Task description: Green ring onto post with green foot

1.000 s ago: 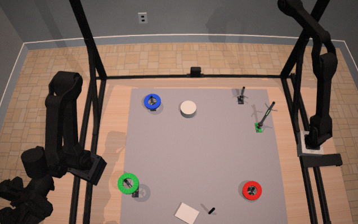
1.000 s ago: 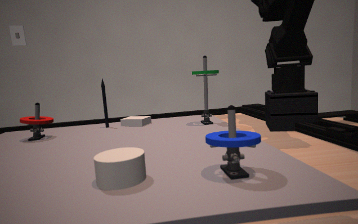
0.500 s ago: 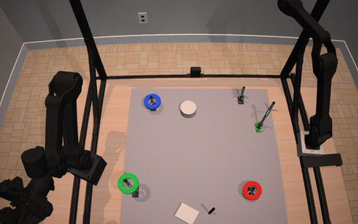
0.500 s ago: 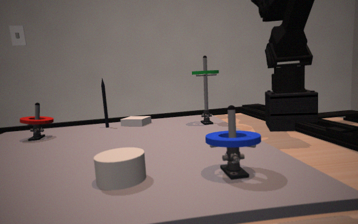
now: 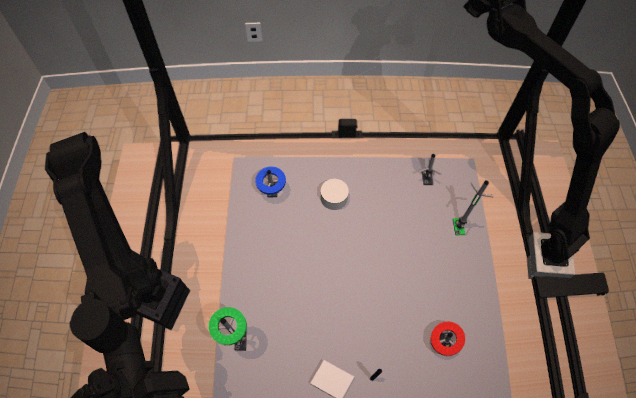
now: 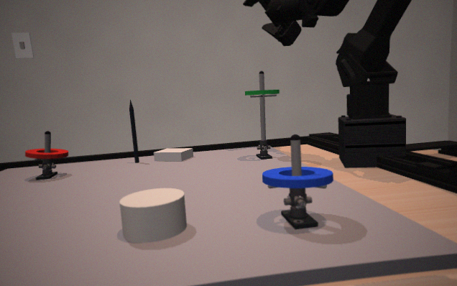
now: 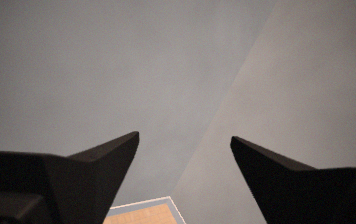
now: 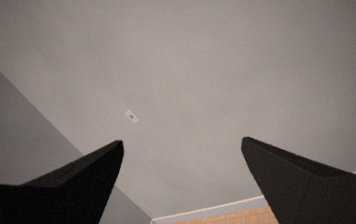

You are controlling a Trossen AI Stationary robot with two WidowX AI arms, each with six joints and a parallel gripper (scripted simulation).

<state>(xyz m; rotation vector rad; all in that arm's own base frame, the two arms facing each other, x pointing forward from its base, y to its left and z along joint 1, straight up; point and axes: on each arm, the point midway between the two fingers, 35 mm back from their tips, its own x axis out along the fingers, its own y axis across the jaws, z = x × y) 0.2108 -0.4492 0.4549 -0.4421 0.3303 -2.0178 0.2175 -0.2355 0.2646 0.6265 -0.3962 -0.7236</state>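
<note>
Now: the green ring 620 mm to the right of my left hand, 590 mm ahead of it and 360 mm below it. Also, from my left hand: blue ring 530 mm to the right, 450 mm below, 230 mm ahead; white block 690 mm ahead, 480 mm below, 440 mm to the right; black rod 690 mm ahead, 390 mm below, 360 mm to the right.
</note>
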